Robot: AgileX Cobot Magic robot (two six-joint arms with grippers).
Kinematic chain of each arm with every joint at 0, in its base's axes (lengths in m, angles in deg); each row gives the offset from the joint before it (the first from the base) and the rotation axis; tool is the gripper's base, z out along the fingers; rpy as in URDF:
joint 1: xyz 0 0 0.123 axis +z
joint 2: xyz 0 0 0 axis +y
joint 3: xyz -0.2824 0 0.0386 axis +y
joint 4: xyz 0.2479 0 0.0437 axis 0.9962 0 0.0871
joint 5: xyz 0 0 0 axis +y
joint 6: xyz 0.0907 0 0.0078 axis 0.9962 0 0.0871
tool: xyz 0 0 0 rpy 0 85 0
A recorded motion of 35 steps. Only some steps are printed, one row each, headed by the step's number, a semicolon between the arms.
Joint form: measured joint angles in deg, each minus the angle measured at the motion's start. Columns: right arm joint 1, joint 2, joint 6, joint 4, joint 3, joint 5; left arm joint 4, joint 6, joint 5, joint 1, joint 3, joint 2.
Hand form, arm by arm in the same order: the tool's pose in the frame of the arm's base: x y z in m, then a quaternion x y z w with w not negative. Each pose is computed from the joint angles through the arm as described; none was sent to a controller.
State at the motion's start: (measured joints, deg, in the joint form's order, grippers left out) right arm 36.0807 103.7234 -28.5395 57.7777 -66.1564 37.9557; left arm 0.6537 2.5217 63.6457 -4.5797 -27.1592 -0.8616
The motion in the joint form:
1: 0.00 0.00 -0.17 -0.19 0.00 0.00; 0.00 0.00 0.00 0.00 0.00 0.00
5: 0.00 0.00 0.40 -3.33 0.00 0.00; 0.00 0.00 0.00 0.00 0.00 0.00
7: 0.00 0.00 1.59 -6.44 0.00 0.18; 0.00 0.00 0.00 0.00 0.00 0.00
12: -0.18 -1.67 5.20 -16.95 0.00 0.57; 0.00 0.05 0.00 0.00 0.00 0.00
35: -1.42 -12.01 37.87 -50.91 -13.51 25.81; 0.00 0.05 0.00 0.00 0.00 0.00
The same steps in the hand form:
1: 0.2727 0.2573 0.2077 -0.18899 0.90301 0.36501 0.12504; -0.0063 0.0014 0.2659 0.05347 0.86708 -0.00320 0.49528
5: 0.2726 0.2551 0.2056 -0.20503 0.90602 0.34793 0.12663; -0.0063 0.0014 0.2659 0.05347 0.86708 -0.00320 0.49528
7: 0.2723 0.2528 0.2035 -0.21633 0.90965 0.33182 0.12505; -0.0063 0.0014 0.2659 0.05347 0.86708 -0.00320 0.49528
12: 0.2716 0.2424 0.2077 -0.25608 0.91515 0.27923 0.13767; -0.0063 0.0014 0.2659 0.05385 0.86705 -0.00299 0.49529
35: 0.2646 0.1948 0.3097 -0.19906 0.96406 0.11551 0.13276; -0.0063 0.0014 0.2659 0.05385 0.86705 -0.00299 0.49529

